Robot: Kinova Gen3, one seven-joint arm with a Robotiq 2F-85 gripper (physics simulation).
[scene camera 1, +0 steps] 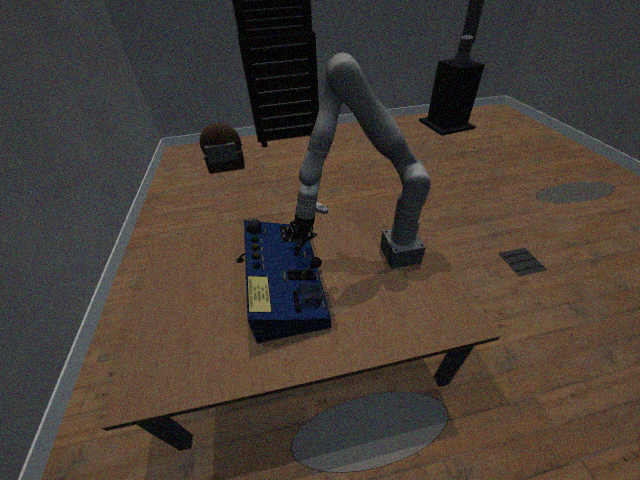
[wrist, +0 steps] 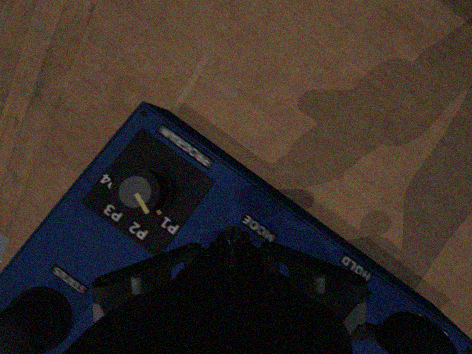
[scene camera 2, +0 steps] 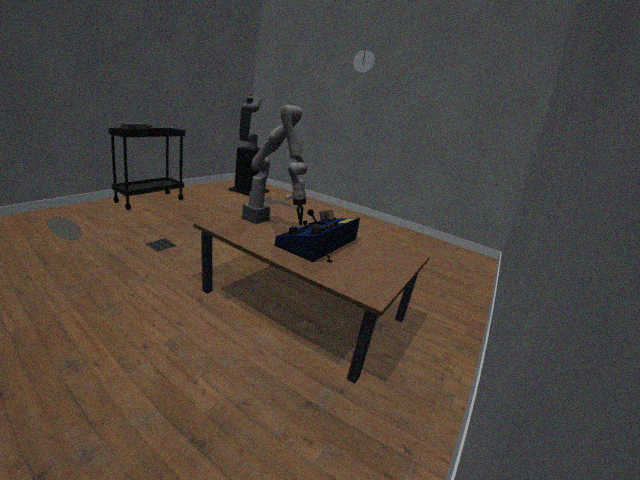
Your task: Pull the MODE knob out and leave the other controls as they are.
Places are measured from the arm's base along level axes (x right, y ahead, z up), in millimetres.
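Pixels of known places: gripper, fingertip midpoint: (scene camera 1: pixel 301 245) (wrist: pixel 234 236) (scene camera 2: pixel 300 225); arm's base, origin of the base link: (scene camera 1: pixel 402 237) (scene camera 2: pixel 256 206).
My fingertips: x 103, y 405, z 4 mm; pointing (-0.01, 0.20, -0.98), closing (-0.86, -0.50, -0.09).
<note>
Ahead of a thing's pixels: the offset from my fingertips to its top centre. "spot": to the spot under its first point. Level surfaces: height alone.
A blue control panel {spot: dx -95, dy +123, dz +12 mm} (scene camera 1: pixel 276 268) (scene camera 2: pixel 316 245) (wrist: pixel 227 197) lies on the wooden table {dz -103 mm} (scene camera 1: pixel 199 333). My gripper (scene camera 1: pixel 298 247) (scene camera 2: pixel 300 219) (wrist: pixel 234 236) points straight down over the panel's far right corner, with its fingers shut together. In the wrist view the fingertips sit right beside the MODE label {dx -24, dy -6, dz -27 mm} (wrist: pixel 258 227). The MODE knob itself is hidden under the dark gripper body. The PROGRAM dial {dx +99, dy +7, dz +23 mm} (wrist: pixel 135 191) lies to the left, its pointer between P1 and P2. The HOLD label {spot: dx -145, dy -18, dz -39 mm} (wrist: pixel 355 267) is to the right.
On the panel are a ball-topped lever {spot: dx -155, dy -14, dz +58 mm} (scene camera 1: pixel 315 261), a column of round buttons {spot: dx +6, dy +178, dz +50 mm} (scene camera 1: pixel 255 247) and a yellow sticker {spot: dx -210, dy +205, dz +36 mm} (scene camera 1: pixel 259 294). The arm's base (scene camera 1: pixel 402 249) stands right of the panel. A dark rack (scene camera 1: pixel 280 71), a brown object (scene camera 1: pixel 220 148) and a black pedestal (scene camera 1: pixel 453 95) stand behind.
</note>
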